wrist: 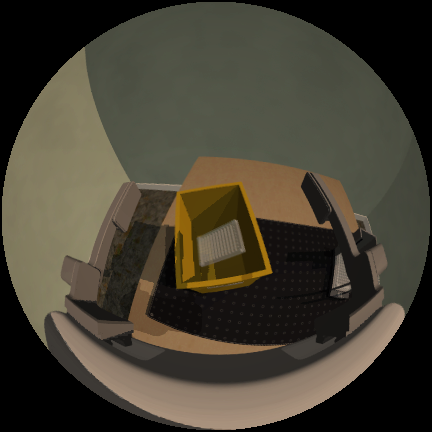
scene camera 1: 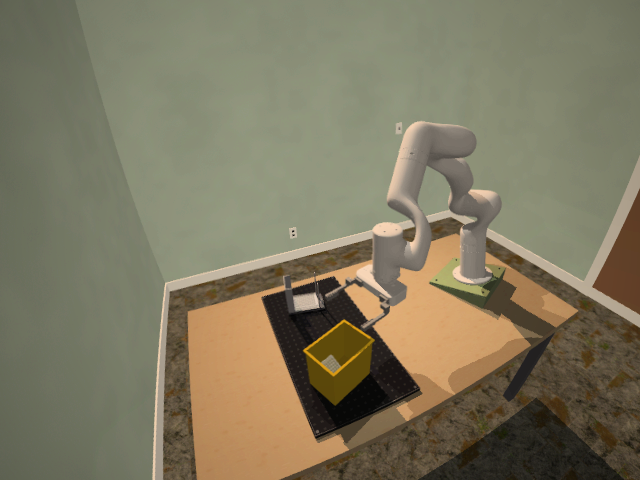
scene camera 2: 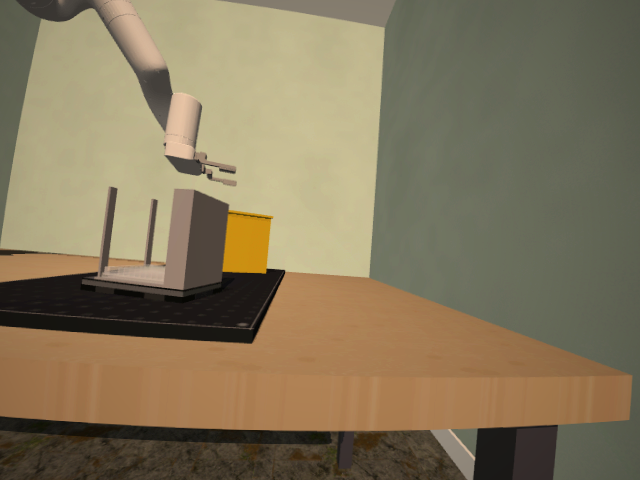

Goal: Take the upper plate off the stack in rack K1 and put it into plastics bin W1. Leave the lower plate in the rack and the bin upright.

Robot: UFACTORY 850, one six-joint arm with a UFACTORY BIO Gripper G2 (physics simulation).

I see my gripper (scene camera 1: 342, 313), a yellow bin W1 (scene camera 1: 352, 348), a plate (scene camera 2: 149, 273) and a plate (wrist: 224, 241).
The yellow bin W1 shows as well in the wrist view (wrist: 198, 210) and in scene camera 2 (scene camera 2: 247, 237). My gripper is seen too in the wrist view (wrist: 219, 177) and in scene camera 2 (scene camera 2: 236, 177).
